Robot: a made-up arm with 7 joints. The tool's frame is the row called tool. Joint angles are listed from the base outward.
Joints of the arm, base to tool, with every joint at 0 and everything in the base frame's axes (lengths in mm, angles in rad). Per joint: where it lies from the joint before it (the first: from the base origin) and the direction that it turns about. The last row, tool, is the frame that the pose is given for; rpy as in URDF.
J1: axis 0 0 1 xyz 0 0 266
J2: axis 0 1 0 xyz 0 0 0
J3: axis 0 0 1 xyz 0 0 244.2
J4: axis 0 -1 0 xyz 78.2 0 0
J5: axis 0 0 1 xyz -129.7 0 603.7
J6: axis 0 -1 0 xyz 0 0 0
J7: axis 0 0 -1 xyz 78.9 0 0
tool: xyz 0 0 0 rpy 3.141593 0 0
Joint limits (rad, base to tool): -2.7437..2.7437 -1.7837..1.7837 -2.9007..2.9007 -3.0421..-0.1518 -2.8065..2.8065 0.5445..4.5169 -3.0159..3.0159
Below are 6 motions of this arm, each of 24 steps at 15 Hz.
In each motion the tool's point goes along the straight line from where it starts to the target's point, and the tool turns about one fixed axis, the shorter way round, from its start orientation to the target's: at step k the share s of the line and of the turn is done. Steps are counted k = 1, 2, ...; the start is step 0. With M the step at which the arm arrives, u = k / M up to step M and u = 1 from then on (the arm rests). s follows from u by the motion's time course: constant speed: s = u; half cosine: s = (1 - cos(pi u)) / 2; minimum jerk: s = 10 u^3 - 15 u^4 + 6 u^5.
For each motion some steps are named. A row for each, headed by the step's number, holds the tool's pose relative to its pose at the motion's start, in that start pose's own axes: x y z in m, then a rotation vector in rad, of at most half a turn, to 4 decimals.
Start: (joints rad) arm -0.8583 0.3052 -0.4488 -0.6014 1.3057 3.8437 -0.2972
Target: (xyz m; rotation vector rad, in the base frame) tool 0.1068 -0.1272 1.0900 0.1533 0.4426 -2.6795
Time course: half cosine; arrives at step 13
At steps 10, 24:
10: 0.2059 -0.2227 -0.0651 0.3520 -0.3093 0.8565
24: 0.2355 -0.2548 -0.0744 0.4027 -0.3537 0.9797

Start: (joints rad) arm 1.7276 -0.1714 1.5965 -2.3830 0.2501 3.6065 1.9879
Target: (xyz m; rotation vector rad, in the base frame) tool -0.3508 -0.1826 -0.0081 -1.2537 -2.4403 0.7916
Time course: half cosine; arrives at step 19
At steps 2, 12, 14, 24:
2: 0.0011 0.0088 -0.0044 -0.0187 -0.0102 -0.0210
12: 0.0289 0.2277 -0.1130 -0.4842 -0.2644 -0.5426
14: 0.0346 0.2725 -0.1353 -0.5794 -0.3164 -0.6493
24: 0.0413 0.3249 -0.1613 -0.6909 -0.3773 -0.7742

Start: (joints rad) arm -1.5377 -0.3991 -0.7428 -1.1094 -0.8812 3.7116 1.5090
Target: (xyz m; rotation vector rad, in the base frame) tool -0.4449 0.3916 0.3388 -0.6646 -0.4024 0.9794
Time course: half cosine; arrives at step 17
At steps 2, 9, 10, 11, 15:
2: 0.0082 0.0058 -0.0277 -0.0233 0.0223 -0.0177
9: 0.1320 0.0936 -0.4480 -0.3775 0.3612 -0.2856
10: 0.1539 0.1091 -0.5225 -0.4402 0.4212 -0.3330
11: 0.1747 0.1239 -0.5930 -0.4997 0.4781 -0.3780
15: 0.2335 0.1656 -0.7927 -0.6679 0.6391 -0.5053

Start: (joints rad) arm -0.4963 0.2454 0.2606 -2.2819 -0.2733 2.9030 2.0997
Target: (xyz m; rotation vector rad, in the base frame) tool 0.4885 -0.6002 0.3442 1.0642 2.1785 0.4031
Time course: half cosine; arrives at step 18
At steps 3, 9, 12, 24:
3: 0.0309 -0.0129 -0.0161 -0.0041 -0.0302 0.1309
9: 0.2310 -0.0961 -0.1198 -0.0307 -0.2253 0.9772
12: 0.3465 -0.1442 -0.1797 -0.0460 -0.3380 1.4658
24: 0.4620 -0.1923 -0.2396 -0.0613 -0.4507 1.9544

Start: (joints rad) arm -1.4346 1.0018 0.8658 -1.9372 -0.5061 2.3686 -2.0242
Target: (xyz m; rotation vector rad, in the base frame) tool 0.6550 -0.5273 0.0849 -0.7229 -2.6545 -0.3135
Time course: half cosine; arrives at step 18
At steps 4, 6, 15, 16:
4: -0.0168 0.0008 -0.0229 0.0438 0.0126 -0.0986
6: -0.0360 0.0017 -0.0489 0.0935 0.0270 -0.2107
15: -0.1343 0.0064 -0.1825 0.3490 0.1008 -0.7863
16: -0.1396 0.0066 -0.1898 0.3628 0.1048 -0.8174

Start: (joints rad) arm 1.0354 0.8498 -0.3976 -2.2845 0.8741 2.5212 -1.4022
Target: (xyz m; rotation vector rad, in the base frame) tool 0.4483 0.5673 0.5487 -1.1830 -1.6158 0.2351
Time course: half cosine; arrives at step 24
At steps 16, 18, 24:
16: 0.1693 -0.2895 -0.5662 0.5121 0.4298 -0.5446
18: 0.1926 -0.3295 -0.6444 0.5828 0.4891 -0.6198
24: 0.2257 -0.3860 -0.7550 0.6828 0.5730 -0.7261

